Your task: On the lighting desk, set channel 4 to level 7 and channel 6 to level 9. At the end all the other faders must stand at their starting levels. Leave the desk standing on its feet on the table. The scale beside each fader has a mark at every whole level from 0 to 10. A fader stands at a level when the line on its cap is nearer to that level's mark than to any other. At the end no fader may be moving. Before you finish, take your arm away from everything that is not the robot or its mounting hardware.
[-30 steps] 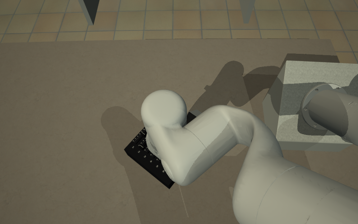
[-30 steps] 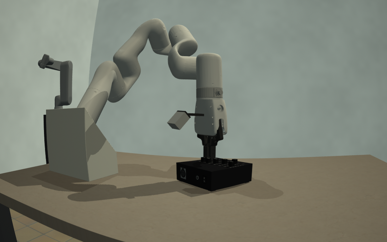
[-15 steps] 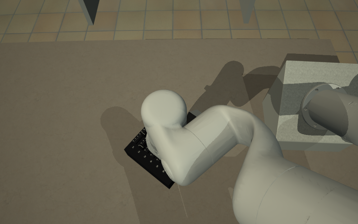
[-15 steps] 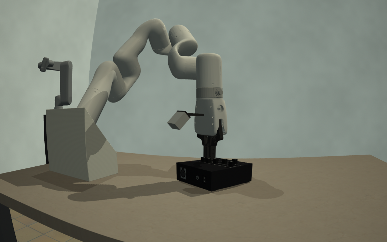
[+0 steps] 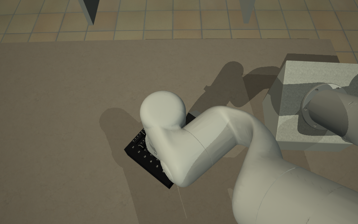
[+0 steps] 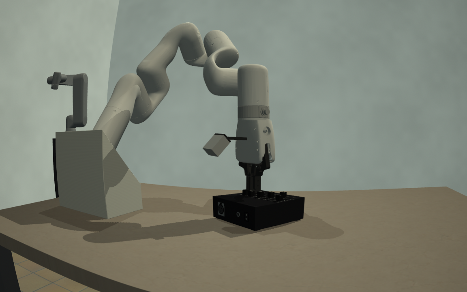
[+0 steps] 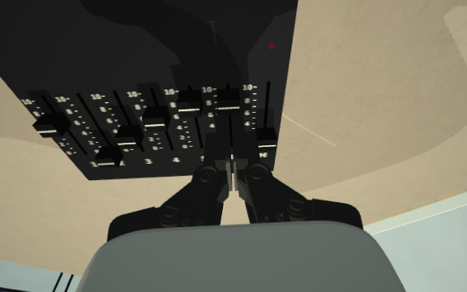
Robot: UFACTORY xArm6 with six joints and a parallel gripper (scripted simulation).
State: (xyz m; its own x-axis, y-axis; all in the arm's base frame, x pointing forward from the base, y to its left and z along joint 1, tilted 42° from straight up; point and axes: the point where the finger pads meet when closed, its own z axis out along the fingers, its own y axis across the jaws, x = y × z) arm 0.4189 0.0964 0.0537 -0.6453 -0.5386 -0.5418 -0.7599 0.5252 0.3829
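My hand is 10 mm past the master fader cap, 20 mm to the right of it and 10 mm above it. The rest, counted from my hand: channel 4 cap: 20 mm ahead, 40 mm to the right, 10 mm below; channel 5 cap: 30 mm to the right, 10 mm below; channel 6 cap: 20 mm behind, 20 mm to the right, 10 mm below.
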